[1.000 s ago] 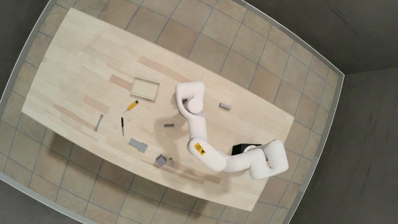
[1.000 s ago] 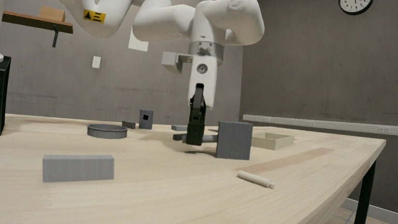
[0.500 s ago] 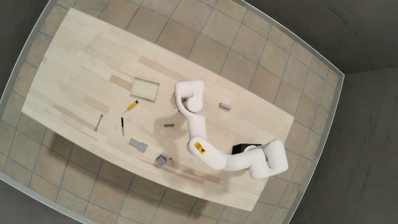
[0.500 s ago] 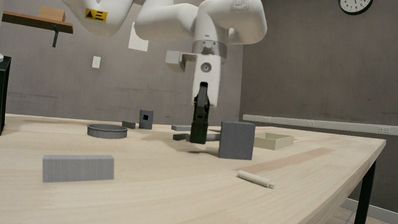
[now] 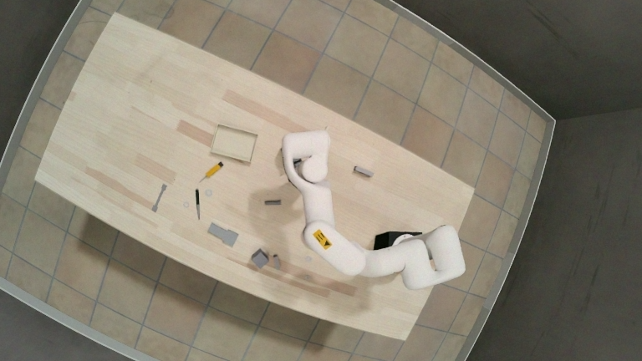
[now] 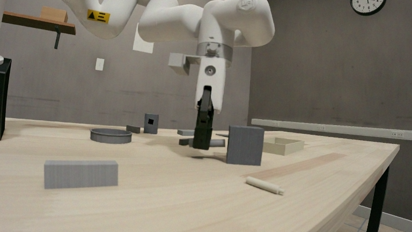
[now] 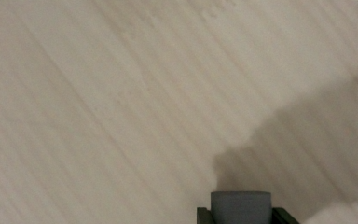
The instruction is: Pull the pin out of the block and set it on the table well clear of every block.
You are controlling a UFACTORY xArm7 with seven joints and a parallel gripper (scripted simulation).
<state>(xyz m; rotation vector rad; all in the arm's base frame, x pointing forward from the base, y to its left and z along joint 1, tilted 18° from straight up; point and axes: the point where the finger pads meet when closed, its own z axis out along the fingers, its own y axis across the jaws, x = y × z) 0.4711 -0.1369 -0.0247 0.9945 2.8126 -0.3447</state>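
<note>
Now: the small grey bar 50 mm ahead of my hand, 150 mm to the left of it and 30 mm below it. Also, from my hand: shallow tray (280 mm ahead, 30 mm below); round grey dish (150 mm behind, 190 mm to the left, 30 mm below); cream peg (20 mm behind, 190 mm to the right, 40 mm below).
</note>
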